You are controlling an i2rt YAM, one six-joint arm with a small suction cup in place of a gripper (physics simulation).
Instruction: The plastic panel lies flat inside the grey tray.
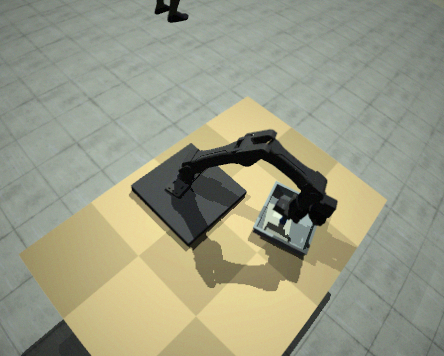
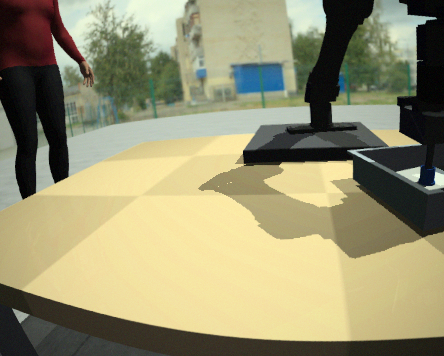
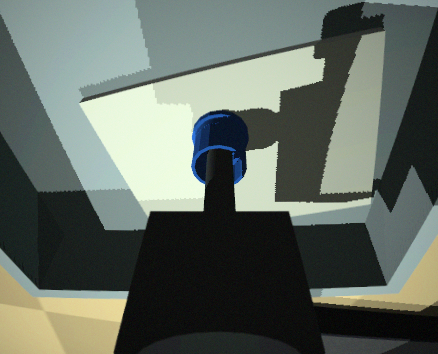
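Seen in the pictures: hand, tool point: (image 1: 281, 221) (image 2: 425, 187) (image 3: 219, 129); arm's base, link origin: (image 1: 186, 177) (image 2: 321, 129).
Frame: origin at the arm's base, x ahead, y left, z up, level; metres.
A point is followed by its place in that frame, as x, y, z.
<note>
The pale plastic panel (image 3: 147, 140) {0.415, 0.120, -0.027} (image 1: 267, 215) {0.356, 0.067, -0.026} lies flat on the floor of the grey tray (image 1: 280, 244) {0.459, -0.015, -0.022} (image 3: 98, 53) {0.460, 0.139, -0.032} (image 2: 374, 176) {0.421, -0.019, -0.007}, which stands at the right side of the tan table. My blue suction cup (image 3: 219, 145) (image 1: 283, 221) hangs just above the middle of the panel and casts a shadow on it to the right. It carries nothing.
The arm's dark base plate (image 1: 160, 191) {-0.039, -0.118, 0.001} (image 2: 291, 145) {0.168, -0.115, -0.005} lies left of the tray. The tray's walls stand close around the cup. A person in red (image 2: 54, 106) stands off the table's left side, and a person's feet (image 1: 172, 12) show far behind.
</note>
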